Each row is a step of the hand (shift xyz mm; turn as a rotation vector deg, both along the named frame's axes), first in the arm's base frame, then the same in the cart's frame.
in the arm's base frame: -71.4 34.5 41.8 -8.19 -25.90 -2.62
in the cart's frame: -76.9 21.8 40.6 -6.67 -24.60 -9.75
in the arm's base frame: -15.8 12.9 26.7 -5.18 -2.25 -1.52
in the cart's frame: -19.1 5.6 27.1 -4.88 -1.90 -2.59
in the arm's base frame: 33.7 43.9 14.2 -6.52 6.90 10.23
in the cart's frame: 30.0 39.7 28.2 -7.86 4.04 10.80
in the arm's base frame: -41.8 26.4 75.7 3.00 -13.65 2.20
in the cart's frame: -50.6 6.1 74.7 3.38 -13.71 -0.86
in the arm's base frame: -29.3 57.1 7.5 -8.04 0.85 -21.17
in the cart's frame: -32.5 52.9 17.8 -5.82 5.90 -21.09
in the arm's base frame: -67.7 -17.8 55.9 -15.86 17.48 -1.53
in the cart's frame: -72.3 -32.3 41.9 -16.40 17.01 1.00
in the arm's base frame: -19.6 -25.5 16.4 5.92 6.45 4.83
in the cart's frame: -20.0 -29.1 7.4 5.08 5.17 6.89
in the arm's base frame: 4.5 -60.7 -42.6 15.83 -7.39 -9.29
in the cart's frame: 11.7 -48.2 -55.3 17.04 -4.57 -8.97
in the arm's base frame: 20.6 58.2 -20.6 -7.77 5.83 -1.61
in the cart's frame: 19.9 61.9 -3.4 -7.82 5.90 -1.01
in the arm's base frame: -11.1 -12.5 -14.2 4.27 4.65 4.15
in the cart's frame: -9.0 -8.8 -18.0 3.60 3.56 5.61
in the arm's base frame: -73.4 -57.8 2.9 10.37 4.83 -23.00
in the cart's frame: -70.6 -58.1 -19.5 12.48 10.55 -19.82
